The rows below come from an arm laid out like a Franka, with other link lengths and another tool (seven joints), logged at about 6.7 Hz.
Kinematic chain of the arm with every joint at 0, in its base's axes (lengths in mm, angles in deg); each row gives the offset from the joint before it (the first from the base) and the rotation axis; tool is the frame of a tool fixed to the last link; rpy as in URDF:
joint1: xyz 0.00 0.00 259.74 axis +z
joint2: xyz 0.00 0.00 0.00 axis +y
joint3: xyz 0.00 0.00 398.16 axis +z
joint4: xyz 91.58 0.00 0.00 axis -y
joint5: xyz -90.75 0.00 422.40 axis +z
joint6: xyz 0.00 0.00 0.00 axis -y
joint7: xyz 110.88 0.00 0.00 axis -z
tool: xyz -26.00 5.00 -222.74 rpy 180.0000 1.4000 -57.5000
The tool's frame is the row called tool.
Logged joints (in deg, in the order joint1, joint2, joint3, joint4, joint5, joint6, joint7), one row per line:
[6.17, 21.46, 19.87, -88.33, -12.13, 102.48, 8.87]
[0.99, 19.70, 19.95, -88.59, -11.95, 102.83, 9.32]
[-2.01, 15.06, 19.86, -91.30, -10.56, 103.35, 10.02]
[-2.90, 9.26, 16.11, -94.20, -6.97, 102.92, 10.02]
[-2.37, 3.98, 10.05, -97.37, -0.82, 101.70, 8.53]
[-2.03, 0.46, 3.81, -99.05, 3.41, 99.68, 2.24]
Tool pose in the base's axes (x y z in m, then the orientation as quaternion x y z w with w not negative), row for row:
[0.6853, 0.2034, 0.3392, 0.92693, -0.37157, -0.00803, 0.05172]
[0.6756, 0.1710, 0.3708, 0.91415, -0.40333, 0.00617, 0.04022]
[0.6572, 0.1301, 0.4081, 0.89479, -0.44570, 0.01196, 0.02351]
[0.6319, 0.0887, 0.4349, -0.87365, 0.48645, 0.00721, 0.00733]
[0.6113, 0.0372, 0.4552, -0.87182, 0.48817, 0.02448, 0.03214]
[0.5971, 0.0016, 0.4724, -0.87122, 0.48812, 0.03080, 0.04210]
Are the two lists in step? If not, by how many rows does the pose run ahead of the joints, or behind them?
The pose runs 1 row ahead of the joints: the pose in row i belongs to the joints in row i + 1.
